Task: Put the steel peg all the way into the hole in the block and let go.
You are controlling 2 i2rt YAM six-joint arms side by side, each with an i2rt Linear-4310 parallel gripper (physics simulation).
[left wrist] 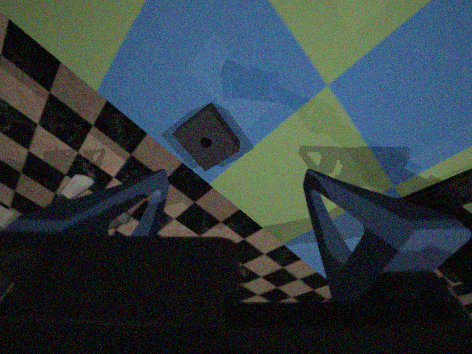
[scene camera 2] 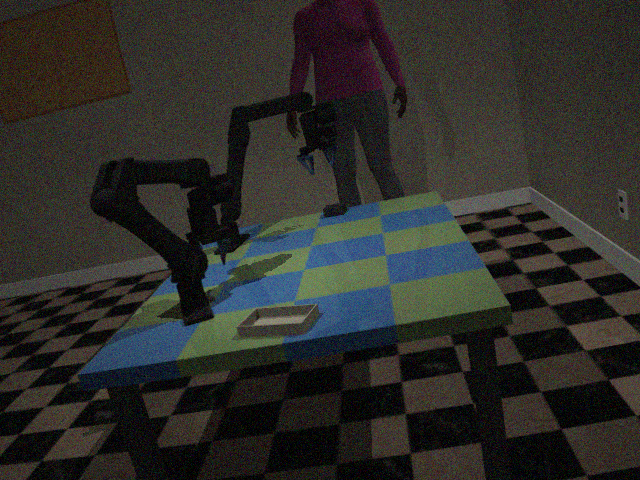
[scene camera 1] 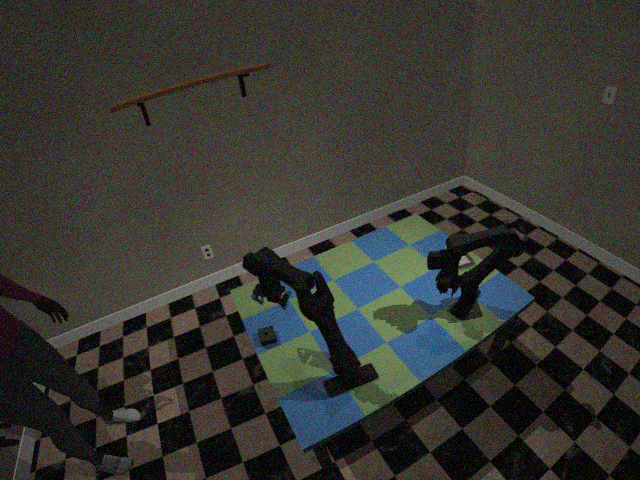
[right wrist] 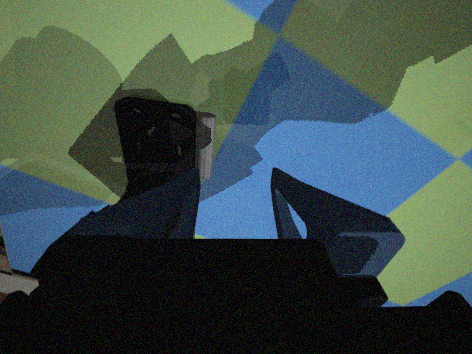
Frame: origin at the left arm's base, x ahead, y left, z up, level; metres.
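Seen in the pictures: left gripper, fingertip midpoint: [left wrist: 236,176] [scene camera 2: 322,170] [scene camera 1: 273,306]; right gripper, fingertip midpoint: [scene camera 2: 214,267] [scene camera 1: 446,295] [right wrist: 235,176]; left arm's base at its link origin: [left wrist: 425,201] [scene camera 2: 233,245] [scene camera 1: 350,380]; right arm's base at its link origin: [scene camera 2: 196,310] [scene camera 1: 465,302].
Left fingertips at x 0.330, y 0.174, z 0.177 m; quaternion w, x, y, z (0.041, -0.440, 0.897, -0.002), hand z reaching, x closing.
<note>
Pixels of each thing's top centre, then the offset from my left fingertips to it. Level surfaces: height alone.
- dark square block at its top centre: [left wrist: 206,142] [scene camera 2: 334,205] [scene camera 1: 266,333] dx +0.002, dy +0.067, dz -0.146 m
- steel peg at its top centre: [right wrist: 204,152] dx -0.204, dy -0.721, dz -0.160 m
- shallow tray at its top centre: [scene camera 2: 277,315] [scene camera 1: 459,254] dx +0.047, dy -0.965, dz -0.152 m
- checkered table at its surface level: dz -0.177 m
The dark square block [scene camera 1: 267,336] [scene camera 2: 334,210] [left wrist: 219,131] sits near the table edge; its round hole faces up and looks empty in the left wrist view. My left gripper [scene camera 1: 270,298] [scene camera 2: 321,167] [left wrist: 236,176] is wide open and empty, above the table near the block. The steel peg [right wrist: 206,162] lies on the table beside the black base plate of my right arm, partly shadowed, left of centre in the right wrist view. My right gripper [right wrist: 235,176] is half open and empty, above the table with the peg beyond its left-hand finger. I cannot make out the peg in the scene views.
A shallow tray [scene camera 2: 273,329] stands on the checkered table [scene camera 2: 444,297], near the right arm's base. The right arm's black base plate [right wrist: 157,130] rises close beside the peg. A person [scene camera 2: 341,56] stands behind the table in scene camera 2.
</note>
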